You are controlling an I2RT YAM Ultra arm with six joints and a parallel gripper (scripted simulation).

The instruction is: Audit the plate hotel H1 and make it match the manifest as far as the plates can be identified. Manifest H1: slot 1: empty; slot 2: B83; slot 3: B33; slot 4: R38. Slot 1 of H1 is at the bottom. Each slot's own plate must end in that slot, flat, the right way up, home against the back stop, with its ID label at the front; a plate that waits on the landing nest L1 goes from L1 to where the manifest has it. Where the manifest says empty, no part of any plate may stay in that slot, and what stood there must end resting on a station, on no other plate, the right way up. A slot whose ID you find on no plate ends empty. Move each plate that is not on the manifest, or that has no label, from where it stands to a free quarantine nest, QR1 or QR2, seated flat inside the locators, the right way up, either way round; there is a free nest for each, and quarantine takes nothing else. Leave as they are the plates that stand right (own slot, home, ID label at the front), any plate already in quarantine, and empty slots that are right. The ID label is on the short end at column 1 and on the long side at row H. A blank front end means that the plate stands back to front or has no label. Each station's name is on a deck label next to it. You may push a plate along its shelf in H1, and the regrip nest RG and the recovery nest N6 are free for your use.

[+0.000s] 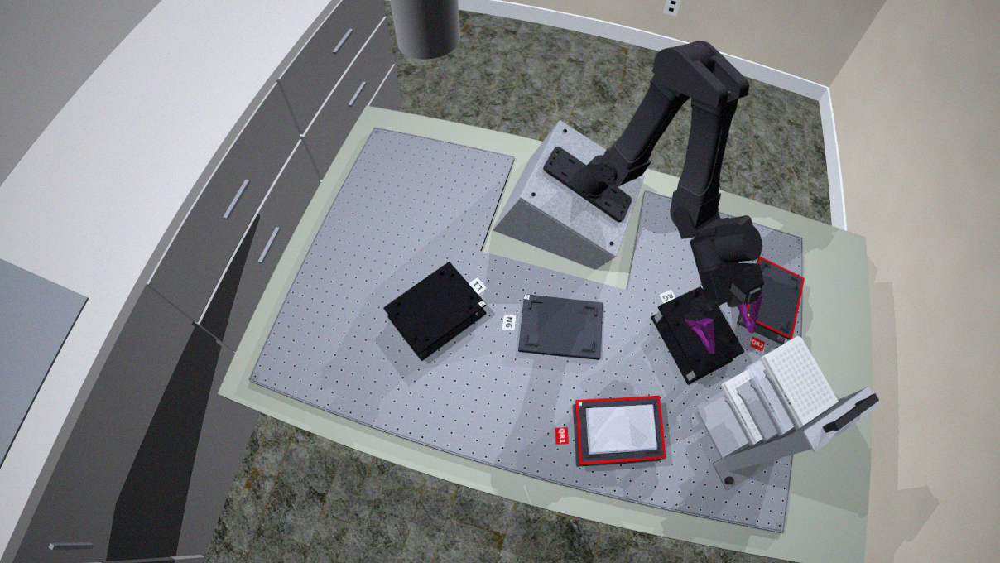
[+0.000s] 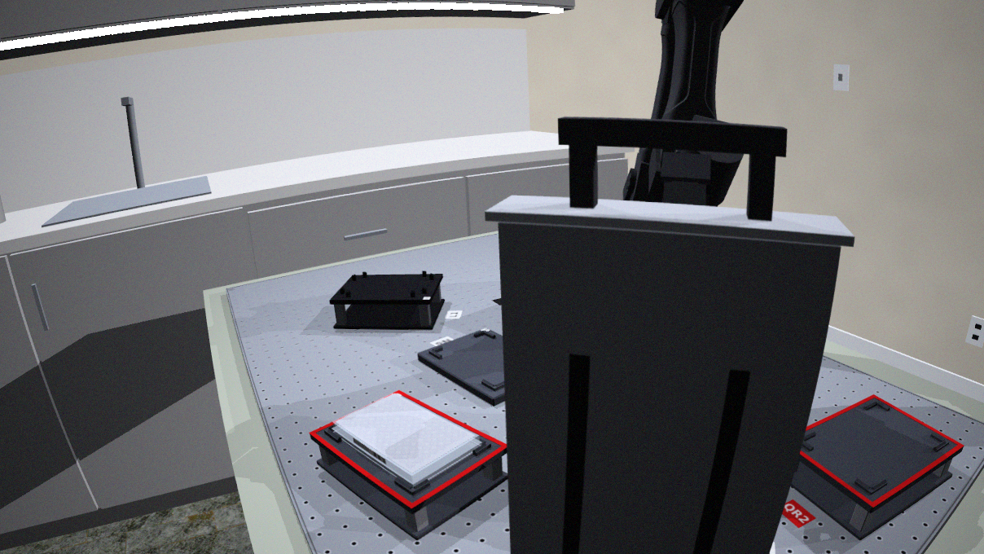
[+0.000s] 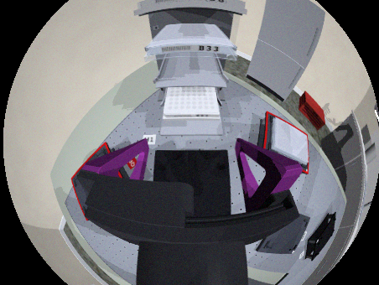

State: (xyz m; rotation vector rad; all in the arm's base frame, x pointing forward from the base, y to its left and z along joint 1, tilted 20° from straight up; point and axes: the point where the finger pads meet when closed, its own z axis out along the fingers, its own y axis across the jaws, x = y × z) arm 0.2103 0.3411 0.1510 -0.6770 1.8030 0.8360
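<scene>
My gripper is now 8 cm above the regrip nest RG, 4 cm to the left of it and 4 cm past it. The rest, counted from my hand: quarantine nest QR2: 20 cm behind, 11 cm to the left, 10 cm below; then hotel H1: 16 cm to the left, 13 cm ahead, 1 cm above; then plate labelled B33: 10 cm to the left, 8 cm ahead, 7 cm above.
</scene>
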